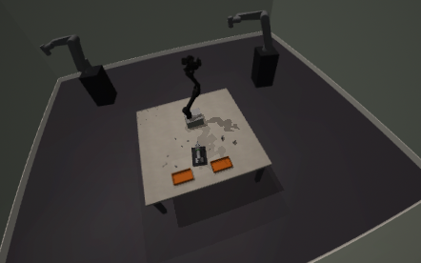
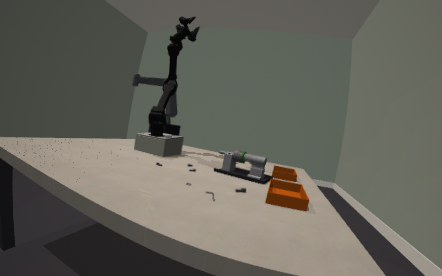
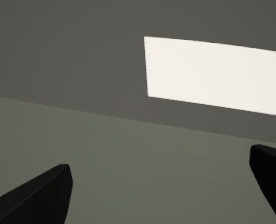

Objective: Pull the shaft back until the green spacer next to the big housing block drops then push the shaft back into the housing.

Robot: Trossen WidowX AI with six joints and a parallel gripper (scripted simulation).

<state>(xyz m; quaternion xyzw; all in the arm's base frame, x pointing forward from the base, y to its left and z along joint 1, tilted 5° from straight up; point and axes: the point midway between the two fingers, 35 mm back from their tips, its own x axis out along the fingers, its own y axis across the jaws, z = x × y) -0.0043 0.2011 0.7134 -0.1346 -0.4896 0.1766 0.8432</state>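
The grey shaft is 77 cm below my gripper tip, 45 cm ahead of it and 9 cm to the right of it. The rest, counted from my gripper tip: green spacer 77 cm below, 49 cm ahead, 9 cm to the right.
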